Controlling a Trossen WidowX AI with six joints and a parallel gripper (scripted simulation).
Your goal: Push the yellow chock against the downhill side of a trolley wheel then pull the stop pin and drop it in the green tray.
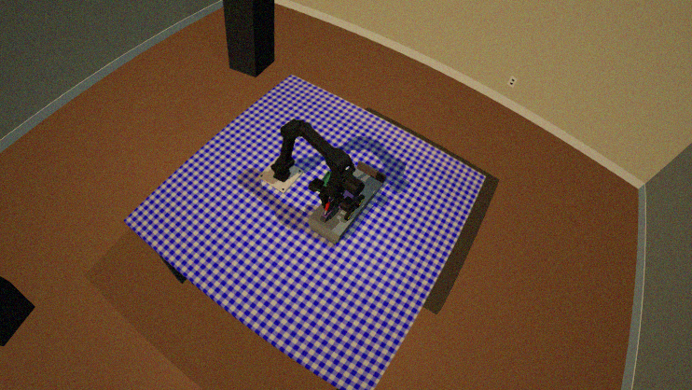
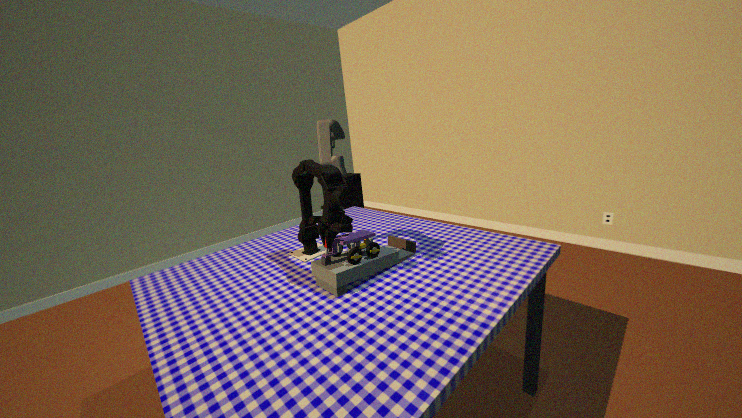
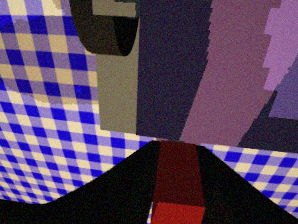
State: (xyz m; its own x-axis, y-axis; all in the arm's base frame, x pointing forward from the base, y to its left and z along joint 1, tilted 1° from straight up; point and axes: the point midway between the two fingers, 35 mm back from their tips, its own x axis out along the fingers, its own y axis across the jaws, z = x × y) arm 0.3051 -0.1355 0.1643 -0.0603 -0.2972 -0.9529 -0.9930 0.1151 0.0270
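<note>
My gripper tip is 21 cm to the right of the green tray, 15 cm above it and 8 cm past it. Round my gripper tip: grey ramp: 10 cm to the left, 9 cm below, 3 cm ahead; purple trolley: 10 cm to the left, 3 cm below, 3 cm ahead; red-headed stop pin: right at my gripper tip.
</note>
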